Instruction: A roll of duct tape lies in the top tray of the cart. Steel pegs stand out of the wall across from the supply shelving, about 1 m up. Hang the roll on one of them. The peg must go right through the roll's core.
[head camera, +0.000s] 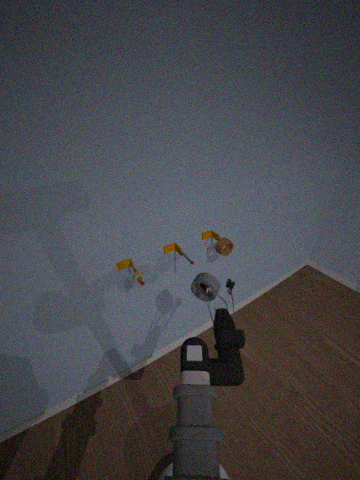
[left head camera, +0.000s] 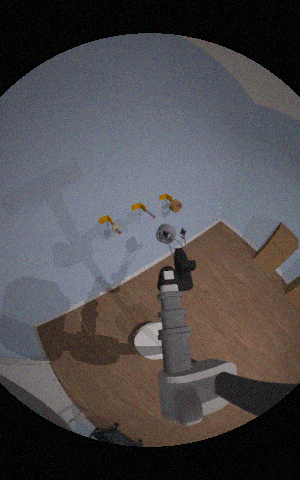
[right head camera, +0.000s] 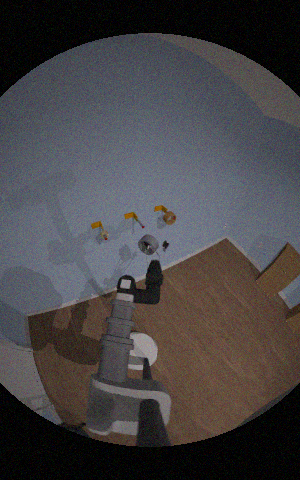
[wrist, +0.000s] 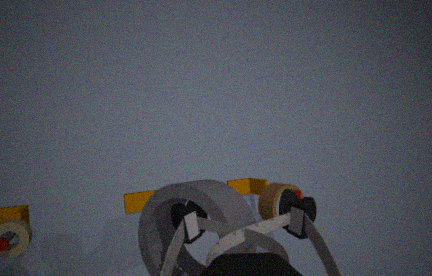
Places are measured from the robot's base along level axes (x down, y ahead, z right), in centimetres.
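Pixels of known places: gripper, fingertip midpoint: (head camera: 216, 280) (left head camera: 173, 228) (right head camera: 156, 240) (wrist: 242, 207); robot's base, link origin: (left head camera: 154, 339) (right head camera: 136, 349).
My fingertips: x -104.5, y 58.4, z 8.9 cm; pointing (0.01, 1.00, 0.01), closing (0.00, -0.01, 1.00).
Note:
Ahead of a thing's pixels: the offset from my fingertips to its top centre. "spot": to the spot under its first point.
The grey duct tape roll @(dx -3.1, dy -1.5, dz -4.3 cm) (head camera: 200, 277) (left head camera: 166, 227) (right head camera: 148, 237) (wrist: 220, 192) is in the air in front of the wall, with my left finger inside its core. Its wall passes between my fingers. My gripper (head camera: 218, 287) (left head camera: 175, 233) (right head camera: 157, 245) (wrist: 242, 207) is open, fingers wide apart; the right finger is outside the roll. The bare middle peg @(spot: dx +4.4, dy +20.1, dz -11.8 cm) (head camera: 186, 257) (left head camera: 147, 212) (right head camera: 138, 222) with a red tip is up and left of the roll in the head view, apart from it. In the wrist view the roll hides this peg and part of its yellow bracket @(spot: dx +4.9, dy +28.3, dz -21.6 cm) (wrist: 137, 202).
A brown roll @(dx +3.3, dy +34.1, dz +9.4 cm) (head camera: 220, 246) (left head camera: 175, 205) (right head camera: 169, 218) (wrist: 269, 201) is on the right peg. A small cream roll @(dx +2.9, dy +7.5, dz -33.0 cm) (head camera: 138, 276) (left head camera: 115, 228) (wrist: 25, 235) is on the left peg. A brown box-like object @(spot: dx +50.7, dy +17.1, dz +184.6 cm) (left head camera: 277, 245) (right head camera: 280, 267) stands at the right wall.

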